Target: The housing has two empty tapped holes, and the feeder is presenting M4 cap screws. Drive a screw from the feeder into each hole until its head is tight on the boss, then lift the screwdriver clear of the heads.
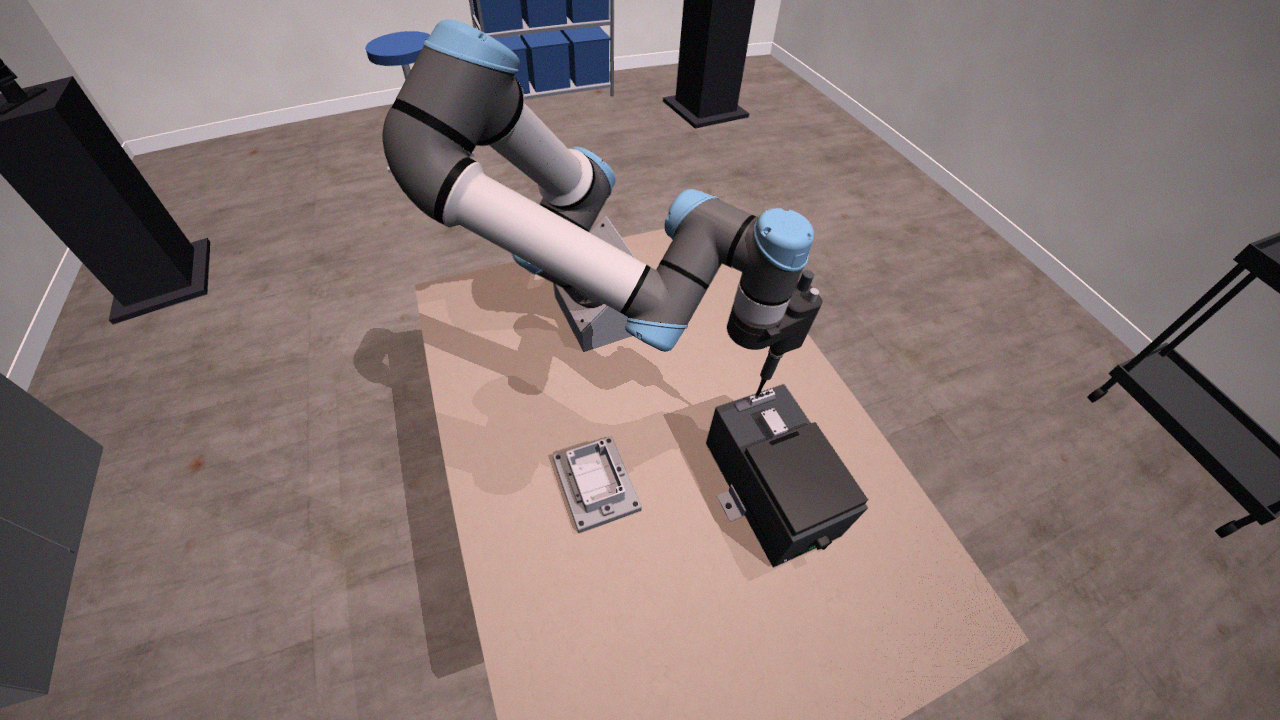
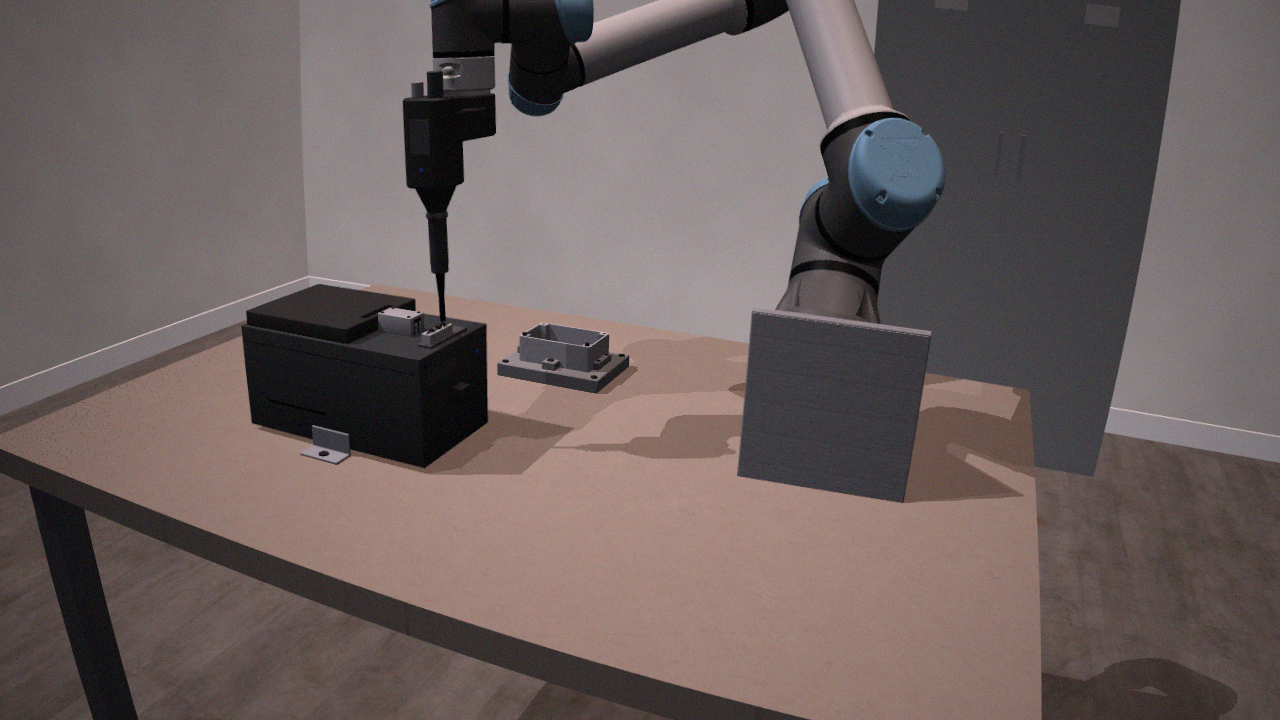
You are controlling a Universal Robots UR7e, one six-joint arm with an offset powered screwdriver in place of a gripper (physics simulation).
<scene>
I see a grey fixture plate (image 1: 594, 519), a black screw feeder (image 1: 743, 429) and a black lid (image 1: 808, 483).
The black lid shows as well in image 2 (image 2: 332, 313).
</scene>
